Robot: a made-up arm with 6 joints.
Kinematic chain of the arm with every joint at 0, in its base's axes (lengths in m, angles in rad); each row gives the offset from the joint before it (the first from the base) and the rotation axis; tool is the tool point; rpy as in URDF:
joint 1: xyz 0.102 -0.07 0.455 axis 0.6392 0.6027 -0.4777
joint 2: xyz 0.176 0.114 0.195 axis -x
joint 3: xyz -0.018 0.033 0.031 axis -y
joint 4: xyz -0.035 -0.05 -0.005 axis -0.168 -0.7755 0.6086
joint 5: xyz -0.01 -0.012 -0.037 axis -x
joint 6: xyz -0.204 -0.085 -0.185 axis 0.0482 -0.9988 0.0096
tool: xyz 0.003 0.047 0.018 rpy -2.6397 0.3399 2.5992
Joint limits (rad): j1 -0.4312..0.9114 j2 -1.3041..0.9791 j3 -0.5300..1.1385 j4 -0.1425..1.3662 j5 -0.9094..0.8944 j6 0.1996..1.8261
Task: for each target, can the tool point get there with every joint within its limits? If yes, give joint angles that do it. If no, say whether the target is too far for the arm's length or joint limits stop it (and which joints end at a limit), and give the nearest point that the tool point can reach.
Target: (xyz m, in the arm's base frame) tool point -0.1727 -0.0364 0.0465
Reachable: no: joint limits stop it (at a limit: joint 1, joint 2, joint 6) | nearest point -0.0067 0.0360 0.3560 | short by 0.359 m
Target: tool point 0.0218 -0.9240 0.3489
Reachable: no: too far | nearest point 0.2252 -0.4358 0.4623 | short by 0.541 m
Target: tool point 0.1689 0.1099 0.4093
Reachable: yes | joints 0.5830 -0.8978 0.3329 0.2869 0.5407 0.7177
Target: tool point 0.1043 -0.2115 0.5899
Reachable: yes | joints -0.1753 0.4530 -0.1230 0.5336 0.4334 1.0857
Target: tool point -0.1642 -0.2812 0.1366
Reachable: no: joint limits stop it (at a limit: joint 1, joint 6) | nearest point 0.0942 -0.2096 0.3430 | short by 0.338 m
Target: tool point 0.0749 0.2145 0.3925
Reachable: yes | joints -0.3232 -1.0755 -0.2322 0.8654 -0.5516 1.2130
